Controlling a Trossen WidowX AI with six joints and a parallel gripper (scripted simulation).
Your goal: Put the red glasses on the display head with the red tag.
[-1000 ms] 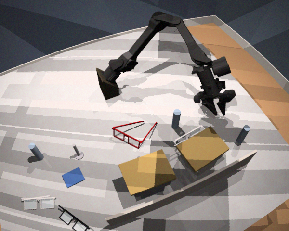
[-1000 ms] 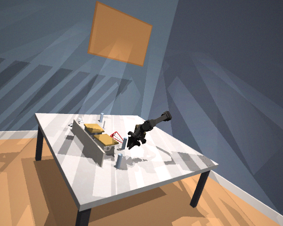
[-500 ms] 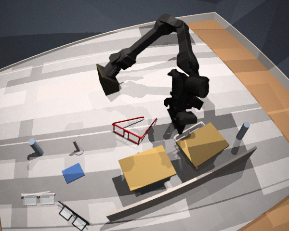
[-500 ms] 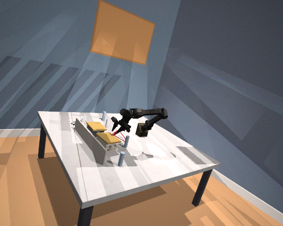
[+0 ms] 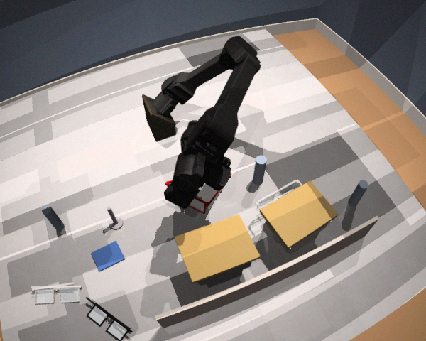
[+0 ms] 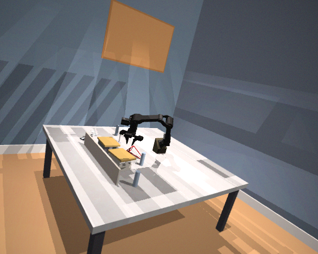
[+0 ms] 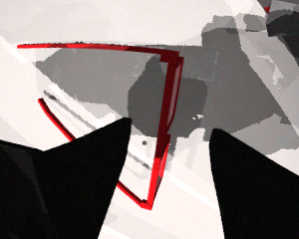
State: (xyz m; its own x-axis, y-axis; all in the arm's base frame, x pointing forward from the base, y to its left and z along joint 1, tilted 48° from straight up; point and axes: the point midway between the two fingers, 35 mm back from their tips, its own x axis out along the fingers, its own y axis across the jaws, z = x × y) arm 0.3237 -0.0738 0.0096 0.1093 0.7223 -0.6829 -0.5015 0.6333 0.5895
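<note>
Right now the post is 60 mm behind my gripper tip, 220 mm to the right of it and 50 mm below it. Also, from my gripper tip: long grey board (290 mm ahead, 60 mm to the left, 20 mm below); then blue square (20 mm ahead, 290 mm to the right, 70 mm below).
</note>
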